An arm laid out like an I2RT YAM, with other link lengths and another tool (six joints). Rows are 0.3 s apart.
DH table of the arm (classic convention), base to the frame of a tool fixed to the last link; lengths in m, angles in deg. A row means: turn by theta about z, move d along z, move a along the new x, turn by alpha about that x. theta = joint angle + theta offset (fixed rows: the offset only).
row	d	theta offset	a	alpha
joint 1	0.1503	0	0.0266	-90
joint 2	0	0	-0.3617	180
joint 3	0	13.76	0.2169	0
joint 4	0.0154	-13.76	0.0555	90
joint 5	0.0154	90	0	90
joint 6	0.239	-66.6	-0.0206	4.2
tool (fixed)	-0.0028	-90	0	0
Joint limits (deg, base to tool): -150..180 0..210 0..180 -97..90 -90..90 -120..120
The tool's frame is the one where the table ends.
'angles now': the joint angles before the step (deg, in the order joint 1, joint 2, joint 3, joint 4, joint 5, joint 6). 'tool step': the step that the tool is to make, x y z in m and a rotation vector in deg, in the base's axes. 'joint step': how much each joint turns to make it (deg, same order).
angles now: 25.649 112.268 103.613 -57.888 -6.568 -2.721
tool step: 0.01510 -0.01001 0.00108 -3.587 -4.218 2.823
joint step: 0.022 0.000 0.001 1.857 3.454 -4.656
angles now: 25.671 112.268 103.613 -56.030 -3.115 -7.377
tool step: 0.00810 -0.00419 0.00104 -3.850 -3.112 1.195
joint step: 1.399 0.001 0.002 1.048 4.437 -1.923
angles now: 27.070 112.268 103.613 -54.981 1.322 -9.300
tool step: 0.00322 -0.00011 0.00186 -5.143 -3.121 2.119
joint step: 2.667 0.000 -0.002 0.460 5.617 -2.207
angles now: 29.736 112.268 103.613 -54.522 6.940 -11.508
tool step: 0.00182 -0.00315 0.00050 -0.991 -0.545 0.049
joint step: 0.088 0.000 -0.002 0.045 1.027 -0.480
